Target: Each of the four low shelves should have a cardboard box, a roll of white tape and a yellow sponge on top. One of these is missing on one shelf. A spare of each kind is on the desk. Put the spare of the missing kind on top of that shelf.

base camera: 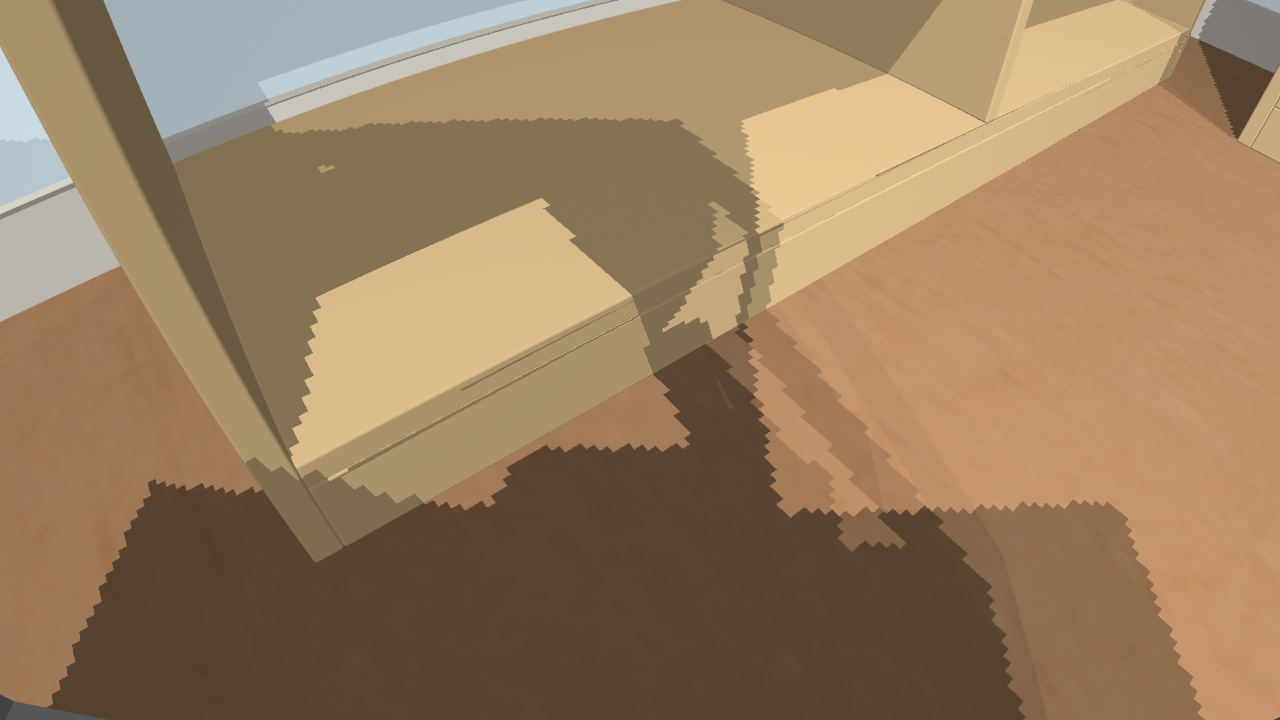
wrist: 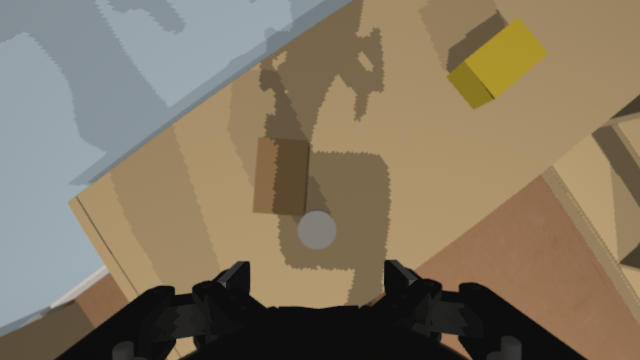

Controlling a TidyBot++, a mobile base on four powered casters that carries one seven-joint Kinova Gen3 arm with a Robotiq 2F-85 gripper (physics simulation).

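Places are measured from the arm's base along level axes (x ahead, y left, z up), in millimetres.
Pixels of known places: gripper, between the fingertips: (wrist: pixel 317 276).
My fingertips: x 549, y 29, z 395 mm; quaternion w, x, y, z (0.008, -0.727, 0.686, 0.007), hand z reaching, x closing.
Behind a point stands the place of what it marks.
In the wrist view a brown cardboard box (wrist: pixel 281 176) {x 616, y 77, z 264 mm} stands on the light wooden top of a low shelf (wrist: pixel 400 220) {x 565, y -83, z 214 mm}. A roll of white tape (wrist: pixel 317 230) {x 550, y 31, z 238 mm}, grey in the shadow, stands on the same top, close to the box's lower right corner. A yellow sponge (wrist: pixel 505 60) {x 780, y -197, z 259 mm} lies on that top at the upper right, apart from the other two. My gripper (wrist: pixel 317 276) {x 549, y 29, z 395 mm} is open and empty, high above the shelf top, with the tape between and beyond its fingertips in the view. The gripper does not show in the base camera view.
The low shelf unit (base camera: pixel 716 313) {x 451, y -48, z -371 mm} runs diagonally across the base camera view, with an upright end panel (base camera: pixel 147 205) {x 283, y 165, z -166 mm} at the left. Another wooden piece of furniture (base camera: pixel 1263 125) {x 823, y -775, z -363 mm} stands at the right edge. The wrist view shows a wooden structure (wrist: pixel 580 210) {x 570, y -979, z -330 mm} at the right, across a strip of floor.
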